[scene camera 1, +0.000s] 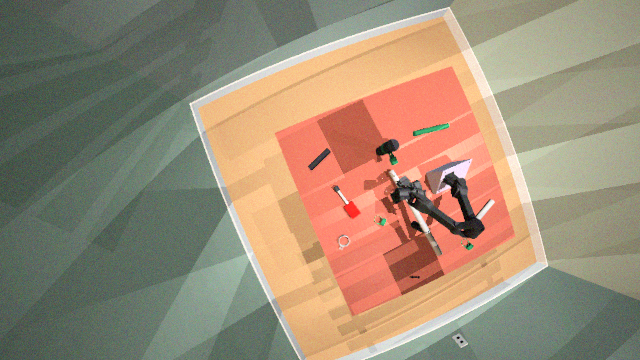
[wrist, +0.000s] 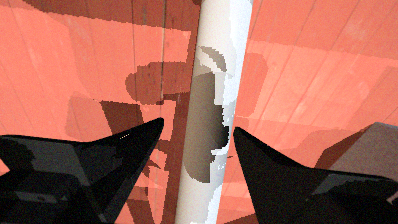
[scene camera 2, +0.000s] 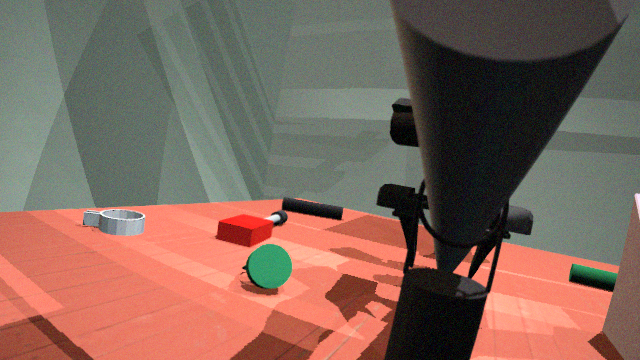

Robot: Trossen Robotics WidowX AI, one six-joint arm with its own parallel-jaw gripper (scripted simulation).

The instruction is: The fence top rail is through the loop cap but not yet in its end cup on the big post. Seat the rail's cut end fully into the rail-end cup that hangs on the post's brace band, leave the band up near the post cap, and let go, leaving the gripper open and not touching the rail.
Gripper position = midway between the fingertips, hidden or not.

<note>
The gripper (scene camera 2: 439, 273) is open, with nothing in its grasp. Also in view: a top rail (scene camera 2: 488, 92), a handle (scene camera 2: 245, 230), a green rod (scene camera 2: 593, 277) and a dark bar (scene camera 2: 294, 205).
The top rail shows as well in the wrist view (wrist: 221, 40). The gripper is seen too in the wrist view (wrist: 199, 126). The wrist view does not show the handle: it is out of frame. The wrist view does not show the green rod: it is out of frame.
</note>
